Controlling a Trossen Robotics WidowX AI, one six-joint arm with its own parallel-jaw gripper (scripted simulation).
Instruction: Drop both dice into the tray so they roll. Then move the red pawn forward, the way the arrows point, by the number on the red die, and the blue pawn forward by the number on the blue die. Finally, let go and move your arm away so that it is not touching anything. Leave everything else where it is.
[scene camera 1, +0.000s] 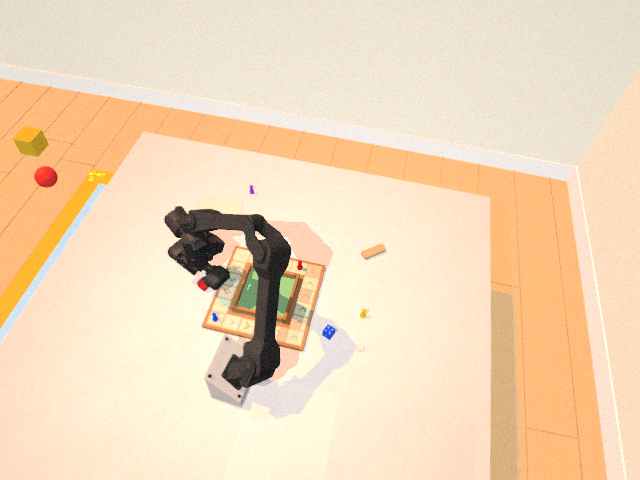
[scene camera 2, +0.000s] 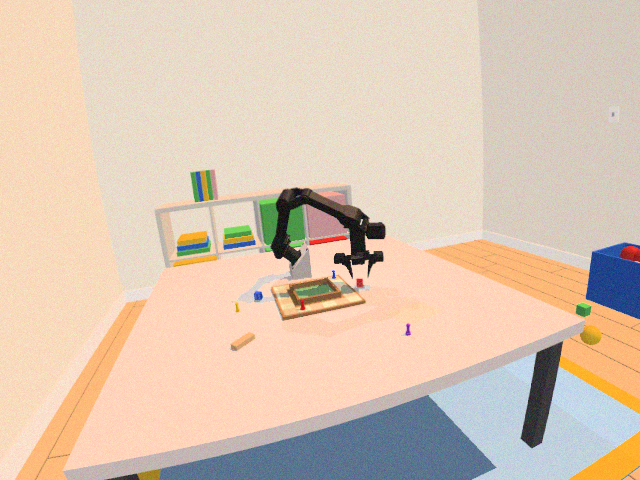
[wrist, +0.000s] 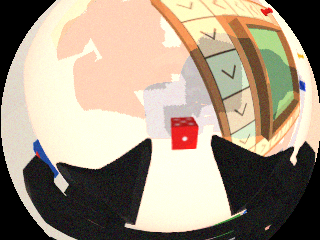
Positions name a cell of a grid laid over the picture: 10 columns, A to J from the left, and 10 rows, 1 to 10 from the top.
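I see my gripper in scene camera 1 (scene camera 1: D6), in scene camera 2 (scene camera 2: F6) and in the wrist view (wrist: F6). My gripper is open, and it holds nothing.
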